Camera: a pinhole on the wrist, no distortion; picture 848 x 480 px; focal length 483.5 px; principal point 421.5 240.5 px. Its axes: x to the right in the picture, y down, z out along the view. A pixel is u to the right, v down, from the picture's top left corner.
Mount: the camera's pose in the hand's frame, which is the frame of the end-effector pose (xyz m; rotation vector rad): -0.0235 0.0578 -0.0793 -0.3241 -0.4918 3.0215
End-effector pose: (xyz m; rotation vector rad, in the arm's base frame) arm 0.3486 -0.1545 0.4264 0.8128 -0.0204 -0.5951
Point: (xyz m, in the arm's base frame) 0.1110 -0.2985 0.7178
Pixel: 493.3 148.6
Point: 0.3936 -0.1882 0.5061
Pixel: 69.1 43.6
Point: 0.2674 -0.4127 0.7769
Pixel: 304.0 66.3
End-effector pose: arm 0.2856 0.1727 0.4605 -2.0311 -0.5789 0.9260
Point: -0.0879 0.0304 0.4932
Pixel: 773.7 165.3
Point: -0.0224 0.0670 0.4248
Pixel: 681.8 94.8
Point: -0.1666 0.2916 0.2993
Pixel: 422.3 107.4
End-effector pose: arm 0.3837 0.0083 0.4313 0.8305 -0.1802 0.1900
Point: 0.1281 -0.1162 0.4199
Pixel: 783.5 298.3
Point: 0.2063 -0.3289 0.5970
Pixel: 459.0 212.8
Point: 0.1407 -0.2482 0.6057
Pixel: 541.2 149.0
